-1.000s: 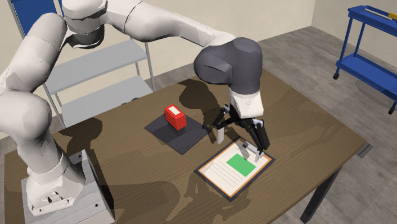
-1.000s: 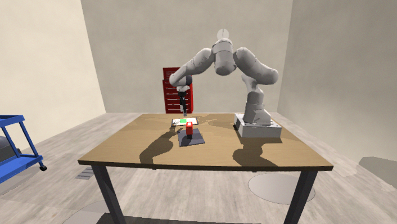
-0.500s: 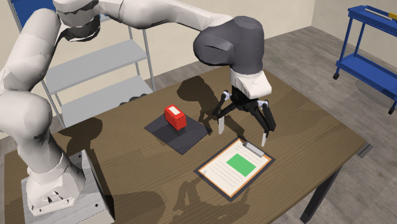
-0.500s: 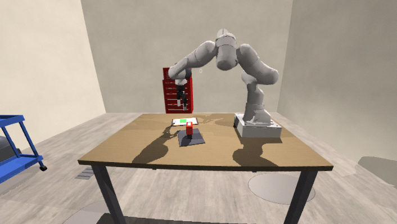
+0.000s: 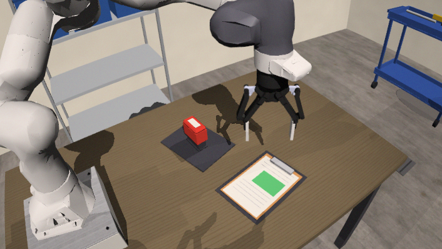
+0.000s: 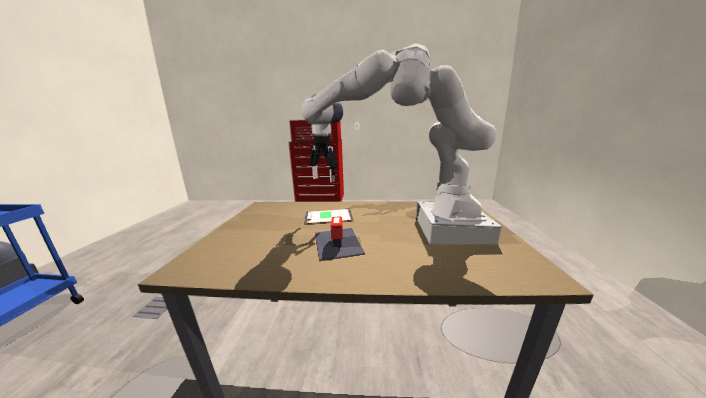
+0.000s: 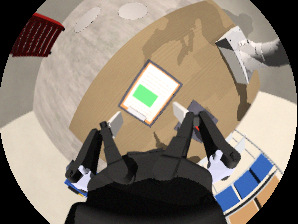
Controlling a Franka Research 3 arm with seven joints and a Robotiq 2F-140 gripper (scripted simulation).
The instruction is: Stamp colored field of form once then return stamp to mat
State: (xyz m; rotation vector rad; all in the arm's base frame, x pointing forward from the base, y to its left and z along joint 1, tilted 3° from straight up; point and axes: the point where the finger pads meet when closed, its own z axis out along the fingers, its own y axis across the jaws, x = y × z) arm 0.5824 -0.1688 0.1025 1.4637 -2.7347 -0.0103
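Right now my hand is 10 cm past the red stamp, 28 cm to the right of it and 17 cm above it. From my hand the other things lie so: dark grey mat: 10 cm behind, 28 cm to the left, 22 cm below; form: 21 cm below.
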